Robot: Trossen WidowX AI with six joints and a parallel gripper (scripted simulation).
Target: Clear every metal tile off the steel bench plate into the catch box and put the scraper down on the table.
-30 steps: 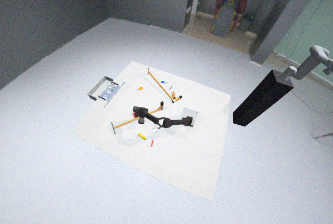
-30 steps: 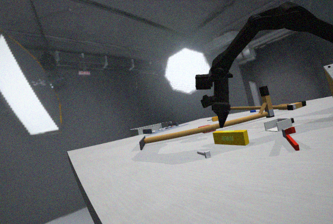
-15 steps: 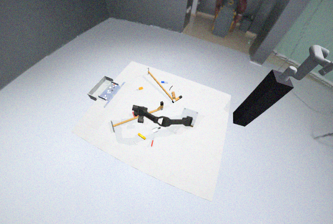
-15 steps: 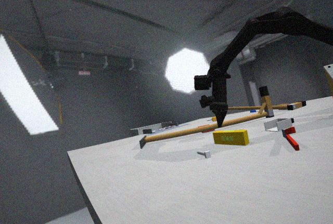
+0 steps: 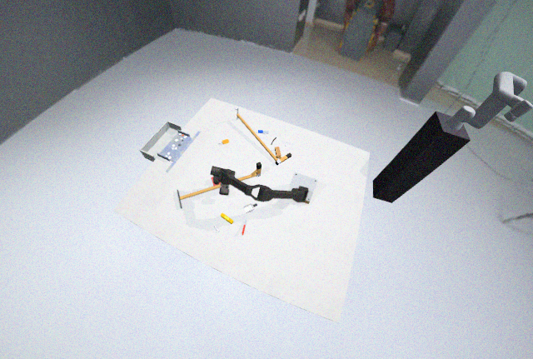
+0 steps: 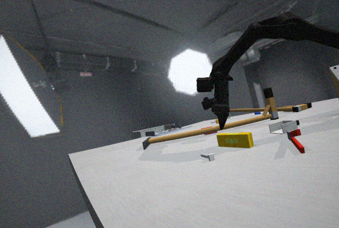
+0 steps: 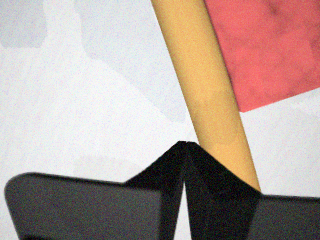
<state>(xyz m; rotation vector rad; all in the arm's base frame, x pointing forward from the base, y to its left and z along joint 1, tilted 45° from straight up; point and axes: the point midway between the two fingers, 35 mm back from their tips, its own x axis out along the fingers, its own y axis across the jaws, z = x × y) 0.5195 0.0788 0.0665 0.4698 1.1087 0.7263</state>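
Right now the long scraper is 5 cm above my gripper tip and 2 cm ahead of it. The rest, counted from my gripper tip: metal bracket (23 cm behind, 7 cm to the left, 1 cm below); then yellow block (21 cm to the left, 10 cm behind, 1 cm above); then red block (7 cm ahead, 3 cm to the right).
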